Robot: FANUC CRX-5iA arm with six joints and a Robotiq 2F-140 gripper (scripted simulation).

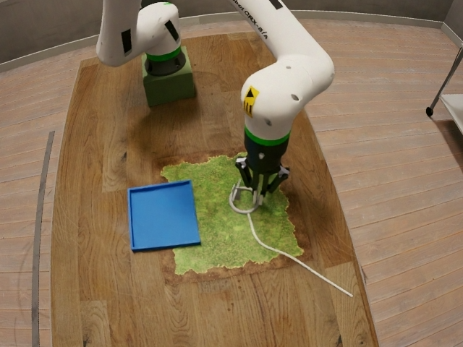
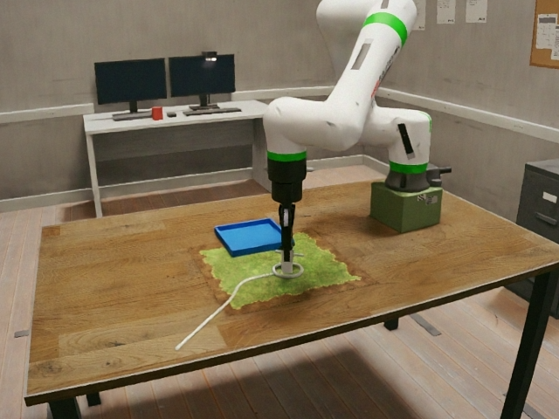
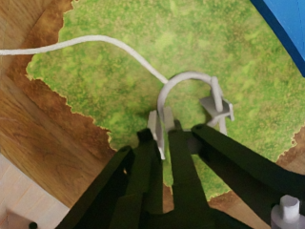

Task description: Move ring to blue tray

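Right now the ring is 50 mm below my hand, 30 mm to the right of it and 10 mm behind it. Round my hand: grey stake (60 mm to the right, 30 mm below, 30 mm behind); blue tray (270 mm to the right, 50 mm below, 10 mm ahead).
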